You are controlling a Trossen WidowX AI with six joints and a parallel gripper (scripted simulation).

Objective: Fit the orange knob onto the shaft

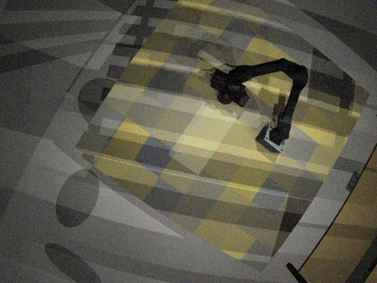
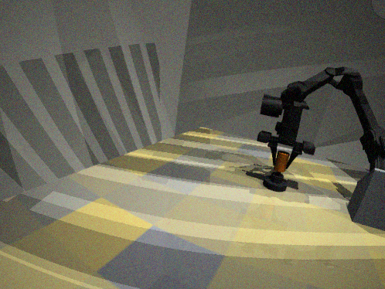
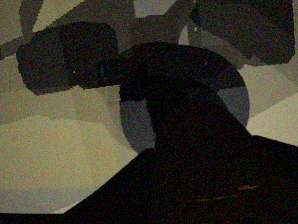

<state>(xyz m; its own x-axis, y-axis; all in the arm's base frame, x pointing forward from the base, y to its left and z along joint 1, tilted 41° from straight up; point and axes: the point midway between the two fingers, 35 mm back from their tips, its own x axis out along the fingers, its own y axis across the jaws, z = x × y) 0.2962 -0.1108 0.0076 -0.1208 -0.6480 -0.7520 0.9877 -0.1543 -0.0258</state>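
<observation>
Right now the orange knob is 20 mm above my gripper tip. Also, from my gripper tip: round dark pedestal (40 mm below).
</observation>
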